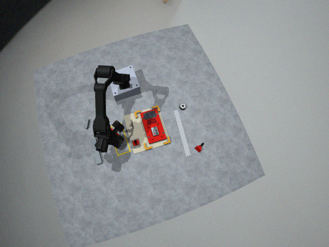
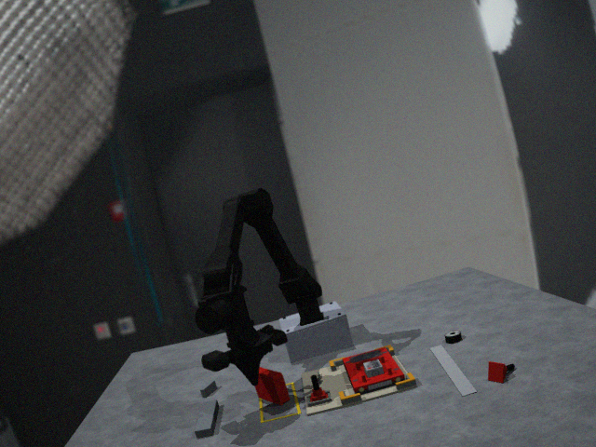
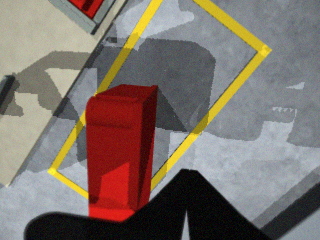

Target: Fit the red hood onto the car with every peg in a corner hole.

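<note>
My gripper tip is now 30 mm past the red hood, 20 mm to the right of it and 20 mm above it. The rest, counted from my gripper tip: white strip 420 mm to the left, 50 mm below, 40 mm ahead; then grey engine block 260 mm to the left, 30 mm below; then long grey block 120 mm to the right, 50 mm below, 30 mm ahead.
</note>
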